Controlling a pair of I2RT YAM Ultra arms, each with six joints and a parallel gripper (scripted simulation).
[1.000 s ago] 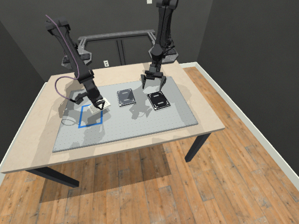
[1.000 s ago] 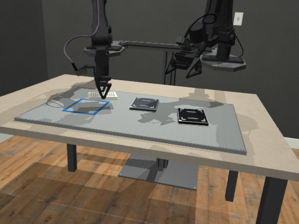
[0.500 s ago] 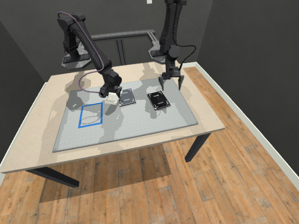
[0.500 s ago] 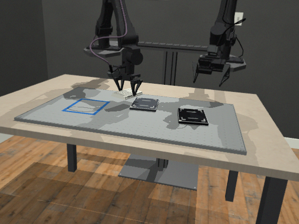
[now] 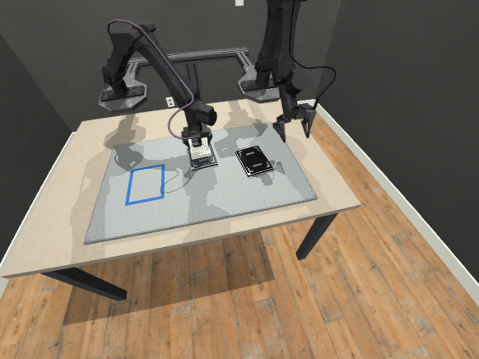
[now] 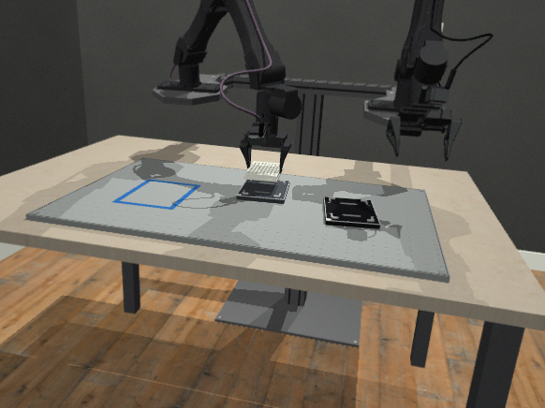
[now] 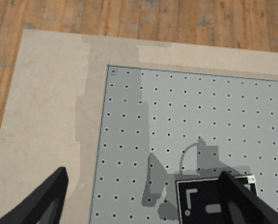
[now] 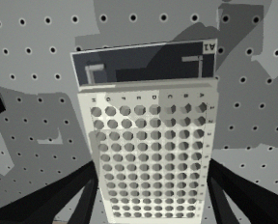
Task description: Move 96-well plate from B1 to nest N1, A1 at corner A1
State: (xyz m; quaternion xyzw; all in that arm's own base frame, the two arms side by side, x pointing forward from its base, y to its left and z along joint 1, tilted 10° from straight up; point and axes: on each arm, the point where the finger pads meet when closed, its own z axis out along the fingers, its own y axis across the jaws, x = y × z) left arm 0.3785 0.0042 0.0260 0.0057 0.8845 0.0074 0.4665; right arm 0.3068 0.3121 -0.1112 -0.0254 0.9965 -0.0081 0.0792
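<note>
The white 96-well plate is 14 cm behind my left hand, 39 cm to the right of it and 13 cm below it. Round my left hand: black plate nest (8 cm behind, 14 cm to the right, 18 cm below).
</note>
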